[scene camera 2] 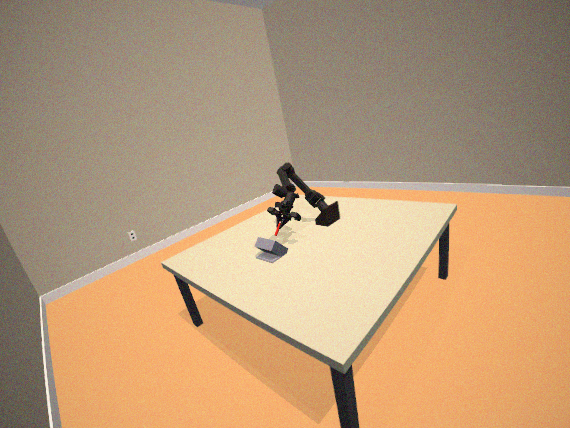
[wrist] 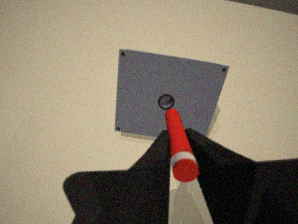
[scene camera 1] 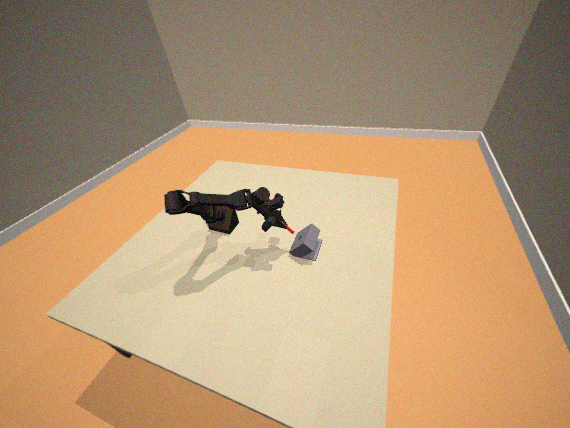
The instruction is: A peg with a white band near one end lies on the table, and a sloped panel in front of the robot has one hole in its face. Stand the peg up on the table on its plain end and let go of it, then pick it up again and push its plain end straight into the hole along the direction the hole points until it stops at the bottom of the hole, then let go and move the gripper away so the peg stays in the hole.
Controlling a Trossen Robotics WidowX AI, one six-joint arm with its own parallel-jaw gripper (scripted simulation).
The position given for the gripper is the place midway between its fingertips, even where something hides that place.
Note:
The gripper (wrist: 176, 134) carries a peg (wrist: 184, 166). Further things: a sloped panel (wrist: 143, 77).

